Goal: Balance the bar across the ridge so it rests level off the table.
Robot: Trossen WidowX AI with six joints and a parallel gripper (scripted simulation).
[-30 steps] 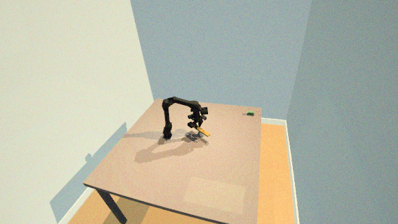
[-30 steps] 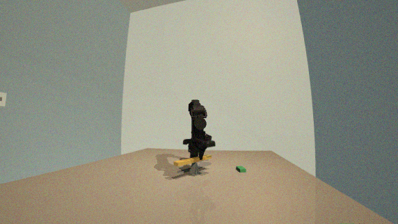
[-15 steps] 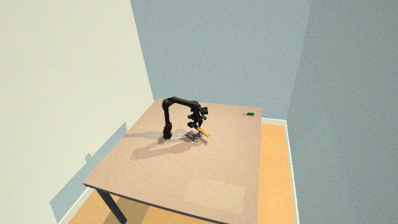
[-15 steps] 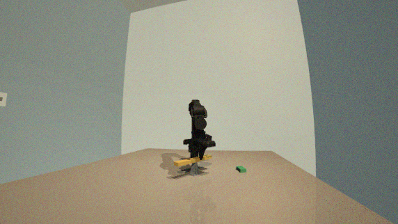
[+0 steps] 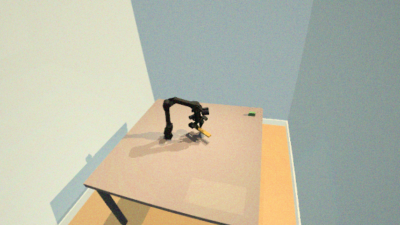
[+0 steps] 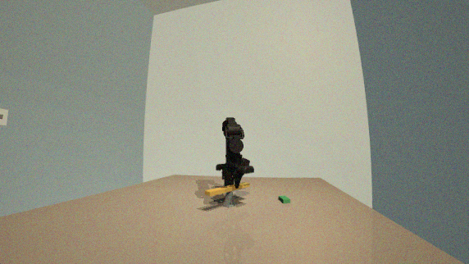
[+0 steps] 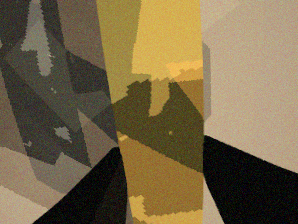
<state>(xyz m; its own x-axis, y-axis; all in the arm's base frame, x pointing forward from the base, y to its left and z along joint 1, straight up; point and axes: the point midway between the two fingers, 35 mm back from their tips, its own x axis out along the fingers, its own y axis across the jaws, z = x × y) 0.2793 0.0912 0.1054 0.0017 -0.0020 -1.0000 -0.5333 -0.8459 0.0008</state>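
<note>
The bar lies 2 cm ahead of my gripper tip and 2 cm to the right of it. Round my gripper tip: green block 46 cm ahead, 41 cm to the left, 5 cm below.
</note>
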